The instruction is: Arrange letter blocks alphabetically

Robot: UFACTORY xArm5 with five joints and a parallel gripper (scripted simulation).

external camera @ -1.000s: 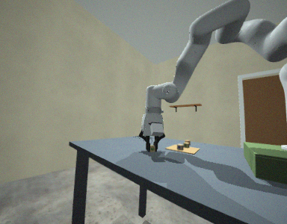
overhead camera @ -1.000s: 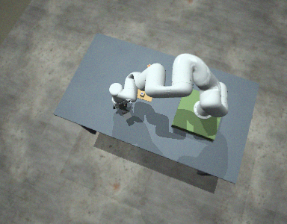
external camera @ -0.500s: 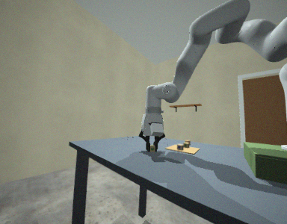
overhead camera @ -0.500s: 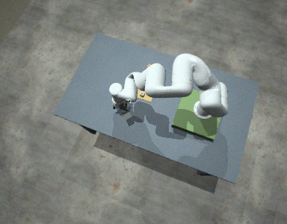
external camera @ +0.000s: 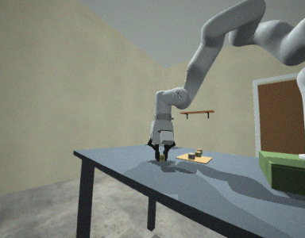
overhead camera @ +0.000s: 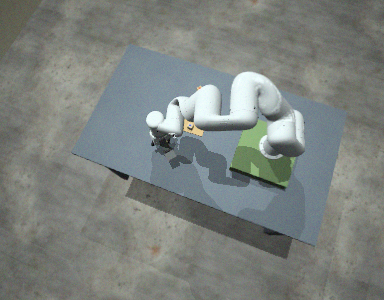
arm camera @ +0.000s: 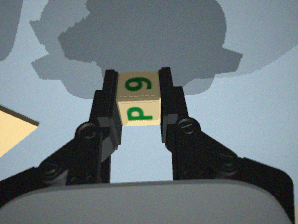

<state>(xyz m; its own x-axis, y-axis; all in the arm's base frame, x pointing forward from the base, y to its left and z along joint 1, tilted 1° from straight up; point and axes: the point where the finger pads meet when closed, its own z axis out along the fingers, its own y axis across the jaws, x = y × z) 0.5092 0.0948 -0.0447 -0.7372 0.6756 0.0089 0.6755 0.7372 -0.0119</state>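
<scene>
Right now my hand is 15 cm to the left of the mat, 10 cm past it and 2 cm above it. Also, from my hand: block (1 cm below).
</scene>
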